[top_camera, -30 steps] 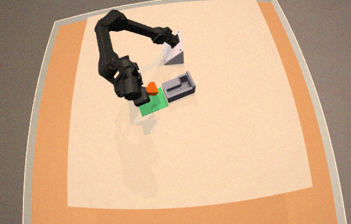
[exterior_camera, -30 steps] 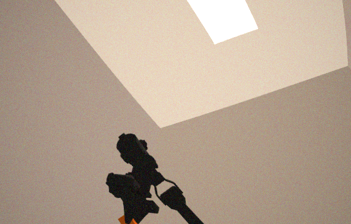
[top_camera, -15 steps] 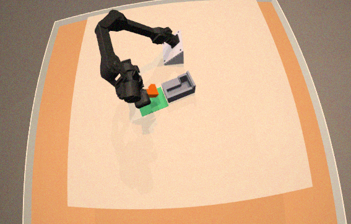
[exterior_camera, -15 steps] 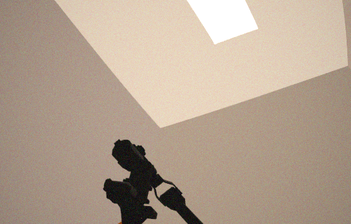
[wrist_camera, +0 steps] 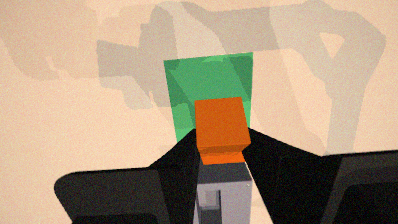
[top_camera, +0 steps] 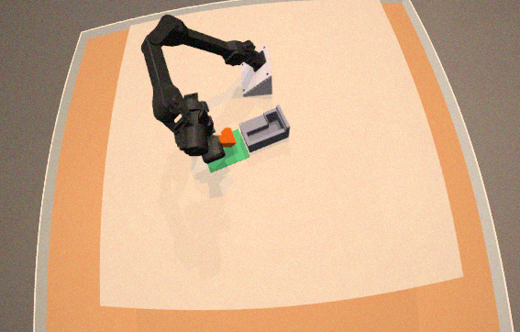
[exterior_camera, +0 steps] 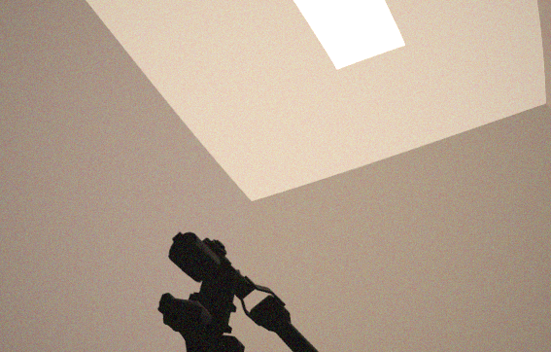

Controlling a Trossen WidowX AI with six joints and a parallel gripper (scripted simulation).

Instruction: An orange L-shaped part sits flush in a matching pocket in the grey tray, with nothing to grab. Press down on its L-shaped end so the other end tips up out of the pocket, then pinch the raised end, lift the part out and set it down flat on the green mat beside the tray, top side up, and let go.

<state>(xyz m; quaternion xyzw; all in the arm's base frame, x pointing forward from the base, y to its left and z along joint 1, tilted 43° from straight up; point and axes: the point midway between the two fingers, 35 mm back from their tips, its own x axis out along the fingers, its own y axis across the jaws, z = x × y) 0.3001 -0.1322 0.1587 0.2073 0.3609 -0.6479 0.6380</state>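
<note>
Now: gripper tip 2 cm past the orange L-shaped part, 3 cm to the right of it and 3 cm above it. From my gripper tip the other things lie so: green mat: 1 cm behind, 2 cm to the left, 12 cm below.
</note>
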